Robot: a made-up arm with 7 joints.
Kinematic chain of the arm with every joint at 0, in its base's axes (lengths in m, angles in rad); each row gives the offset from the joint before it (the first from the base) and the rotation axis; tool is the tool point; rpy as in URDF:
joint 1: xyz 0 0 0.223 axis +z
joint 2: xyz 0 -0.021 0.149 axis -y
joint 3: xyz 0 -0.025 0.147 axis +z
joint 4: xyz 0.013 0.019 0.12 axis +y
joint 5: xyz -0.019 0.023 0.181 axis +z
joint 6: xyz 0 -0.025 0.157 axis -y
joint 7: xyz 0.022 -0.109 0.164 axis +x
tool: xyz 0 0 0 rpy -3.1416 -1.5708 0
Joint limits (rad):
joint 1: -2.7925..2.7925
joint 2: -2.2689..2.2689
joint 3: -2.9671..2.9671
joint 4: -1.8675..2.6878
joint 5: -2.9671..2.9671
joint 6: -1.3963..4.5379
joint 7: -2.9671..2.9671
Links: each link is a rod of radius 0.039 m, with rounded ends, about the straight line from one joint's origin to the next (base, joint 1, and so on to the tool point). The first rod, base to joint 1, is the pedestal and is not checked.
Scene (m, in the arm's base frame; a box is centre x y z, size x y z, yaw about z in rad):
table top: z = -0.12
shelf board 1: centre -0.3 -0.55 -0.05 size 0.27 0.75 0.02 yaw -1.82
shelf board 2: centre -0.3 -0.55 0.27 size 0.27 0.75 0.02 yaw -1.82
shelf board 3: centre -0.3 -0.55 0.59 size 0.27 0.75 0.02 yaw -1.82
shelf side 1: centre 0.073 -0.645 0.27 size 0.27 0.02 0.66 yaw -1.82
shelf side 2: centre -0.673 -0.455 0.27 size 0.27 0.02 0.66 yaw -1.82
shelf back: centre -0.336 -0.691 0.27 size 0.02 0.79 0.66 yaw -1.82
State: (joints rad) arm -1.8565 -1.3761 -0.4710 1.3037 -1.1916 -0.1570 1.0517
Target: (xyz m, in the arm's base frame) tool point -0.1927 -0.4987 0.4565
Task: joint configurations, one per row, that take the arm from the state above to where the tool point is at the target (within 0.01 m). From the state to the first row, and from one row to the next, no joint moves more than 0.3 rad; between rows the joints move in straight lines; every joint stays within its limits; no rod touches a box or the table.
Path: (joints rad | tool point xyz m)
1: -1.8137 -1.2932 -0.4583 1.5140 -1.1128 -0.2718 1.0517 | -0.4444 -0.4073 0.0874
2: -1.7708 -1.2104 -0.4456 1.7242 -1.0341 -0.3866 1.0517 | -0.4252 -0.3336 0.0868
3: -1.7280 -1.1275 -0.4329 1.9345 -0.9553 -0.5015 1.0517 | -0.3969 -0.2571 0.0944
4: -1.6883 -0.8545 -0.3038 1.9954 -0.8827 -0.6763 1.0517 | -0.3465 -0.3059 0.1638
5: -1.6486 -0.5815 -0.1747 2.0563 -0.8100 -0.8511 1.0517 | -0.2908 -0.3348 0.2396
6: -1.6089 -0.3085 -0.0456 2.1172 -0.7374 -1.0259 1.0517 | -0.2344 -0.3404 0.3177
7: -1.5692 -0.0355 0.0836 2.1781 -0.6647 -1.2007 1.0517 | -0.1819 -0.3219 0.3921
8: -1.5295 0.2376 0.2127 2.2390 -0.5920 -1.3755 1.0517 | -0.1374 -0.2815 0.4565
9: -1.5335 -0.0290 0.0831 2.0135 -0.7743 -1.0779 1.0517 | -0.1621 -0.3931 0.4599
10: -1.5375 -0.2955 -0.0465 1.7880 -0.9565 -0.7804 1.0517 | -0.1927 -0.4987 0.4565

